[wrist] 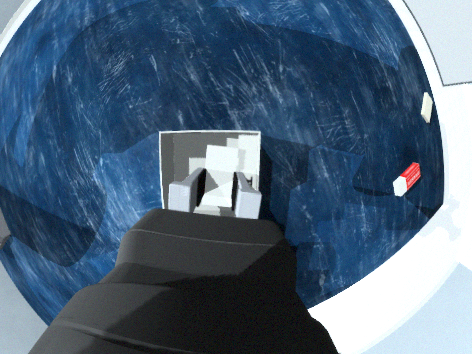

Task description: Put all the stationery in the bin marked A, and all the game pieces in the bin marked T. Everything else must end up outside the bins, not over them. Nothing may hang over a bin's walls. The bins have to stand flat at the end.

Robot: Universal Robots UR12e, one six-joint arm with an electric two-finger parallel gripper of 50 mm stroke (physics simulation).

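Frame: origin at the arm's base, x ahead, y left, z up, level; millimetres.
Seen in the pictures: gripper, between the fingertips: (pixel 218 181).
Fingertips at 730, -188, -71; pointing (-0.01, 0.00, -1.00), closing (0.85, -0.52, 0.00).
Pixels of each thing's middle, then the offset from my fingertips to it, as dx, dy, dz.
- plain white block, middle of its body: (pixel 219 175) +3, +4, -1
- white eraser-like block, middle of its body: (pixel 407 178) +261, -127, -36
- small cream block, middle of its body: (pixel 426 106) +378, -38, -39
My gripper (pixel 218 181) is shut on a plain white block (pixel 222 159), whose far end sticks out beyond the fingertips. The gripper and block are over an open, square, pale grey bin (pixel 174 150); the block's height relative to the bin's rim is hard to tell. Pale pieces or patches show inside the bin behind the block, partly hidden by it and the fingers. A small dark mark shows by the right finger, but its letter cannot be read. A red and white eraser-like block (pixel 407 179) lies right of the bin. A small cream block (pixel 426 107) lies near the right rim.
The bin stands on a round, scratched blue table top (pixel 210 65) with a white rim (pixel 434 70). A grey thing (pixel 3 235) shows partly at the left edge. The dark gripper body hides the lower middle of the view.
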